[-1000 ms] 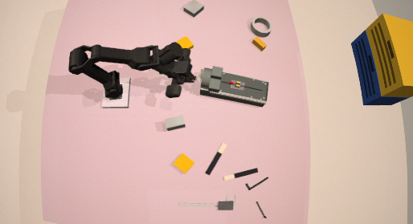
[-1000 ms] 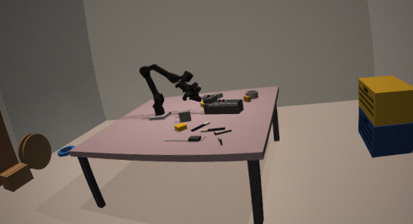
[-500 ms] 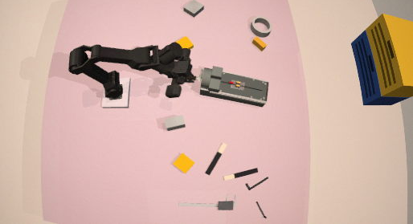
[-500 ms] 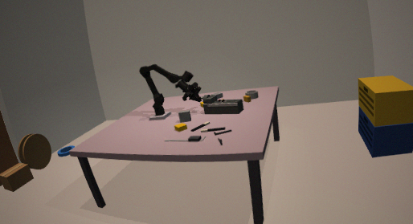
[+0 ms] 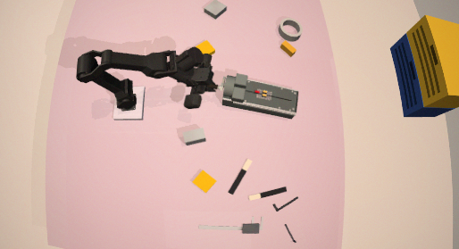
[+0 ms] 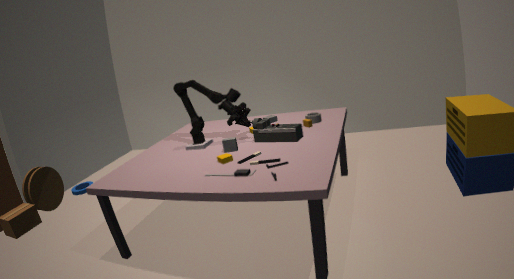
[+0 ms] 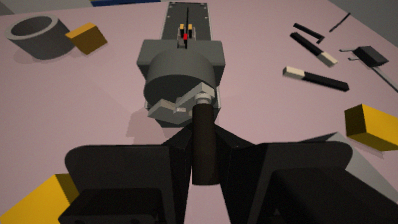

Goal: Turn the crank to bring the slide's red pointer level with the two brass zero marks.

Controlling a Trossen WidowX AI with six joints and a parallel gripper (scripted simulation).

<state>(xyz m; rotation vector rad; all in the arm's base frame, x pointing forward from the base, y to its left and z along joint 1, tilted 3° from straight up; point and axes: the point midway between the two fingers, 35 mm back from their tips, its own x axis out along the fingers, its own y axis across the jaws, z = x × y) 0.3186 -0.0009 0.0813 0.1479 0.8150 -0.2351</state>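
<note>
My gripper tip is 2 cm past the dark crank handle and 2 cm below it. From my gripper tip the other things lie so: orange block (30 cm ahead, 18 cm to the left, 7 cm below); then red pointer (14 cm ahead, 2 cm to the right, 1 cm below).
</note>
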